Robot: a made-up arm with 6 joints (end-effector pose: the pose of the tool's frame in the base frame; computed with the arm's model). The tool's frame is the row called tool.
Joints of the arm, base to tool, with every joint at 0 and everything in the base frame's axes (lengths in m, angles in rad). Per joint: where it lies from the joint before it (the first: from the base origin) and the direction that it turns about. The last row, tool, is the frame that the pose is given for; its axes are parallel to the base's.
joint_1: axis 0 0 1 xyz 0.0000 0.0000 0.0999
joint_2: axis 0 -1 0 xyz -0.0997 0.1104 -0.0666
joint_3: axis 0 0 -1 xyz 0.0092 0.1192 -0.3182
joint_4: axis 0 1 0 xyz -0.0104 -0.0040 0.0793
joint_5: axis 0 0 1 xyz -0.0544 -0.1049 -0.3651
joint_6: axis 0 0 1 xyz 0.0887 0.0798 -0.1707
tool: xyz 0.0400 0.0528 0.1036
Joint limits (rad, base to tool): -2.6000..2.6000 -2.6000..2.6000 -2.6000..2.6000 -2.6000..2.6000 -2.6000..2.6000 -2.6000..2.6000
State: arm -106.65 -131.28 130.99 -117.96 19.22 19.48
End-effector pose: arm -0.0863 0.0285 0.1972 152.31 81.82 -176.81
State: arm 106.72 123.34 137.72 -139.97 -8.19 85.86
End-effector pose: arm -0.0206 -0.0868 -0.1704 0.21 -35.08 -24.80
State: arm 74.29 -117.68 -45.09 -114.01 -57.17 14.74
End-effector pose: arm -0.4178 -0.1000 -0.2877 24.61 33.27 18.79
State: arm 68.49 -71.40 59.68 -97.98 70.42 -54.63
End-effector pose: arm 0.0085 -0.2732 -0.3129 -64.27 -8.35 83.29
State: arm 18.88 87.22 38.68 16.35 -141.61 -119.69
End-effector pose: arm 0.3962 0.3886 -0.3113 -72.04 -30.39 110.08
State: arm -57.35 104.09 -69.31 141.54 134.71 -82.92
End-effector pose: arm -0.0882 0.3125 -0.0210 -49.30 51.75 -73.82
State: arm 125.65 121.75 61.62 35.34 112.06 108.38
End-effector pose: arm -0.6942 0.0866 0.0551 -141.03 75.44 -163.20
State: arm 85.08 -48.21 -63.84 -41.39 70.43 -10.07
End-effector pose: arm -0.4658 -0.5216 -0.4221 12.75 -42.66 -171.79
